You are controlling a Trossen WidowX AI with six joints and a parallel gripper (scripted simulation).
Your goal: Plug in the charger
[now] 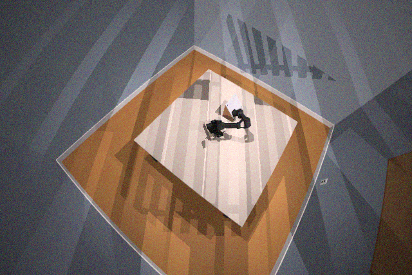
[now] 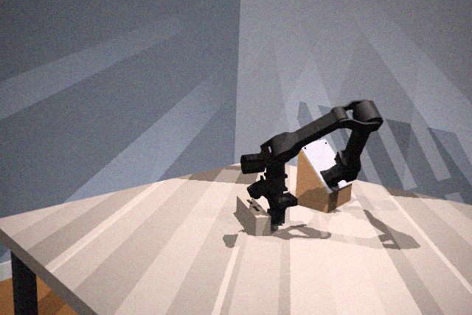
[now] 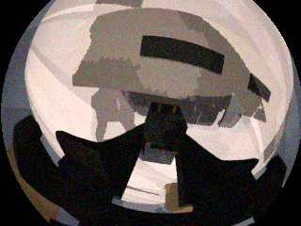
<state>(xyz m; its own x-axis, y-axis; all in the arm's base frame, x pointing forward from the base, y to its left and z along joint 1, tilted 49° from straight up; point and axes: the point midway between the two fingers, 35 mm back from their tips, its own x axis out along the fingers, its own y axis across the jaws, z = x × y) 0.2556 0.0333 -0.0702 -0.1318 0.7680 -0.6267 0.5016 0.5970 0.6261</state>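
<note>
Now: gripper tip 2 cm short of the charger, 1 cm to the left of it and 1 cm below it.
</note>
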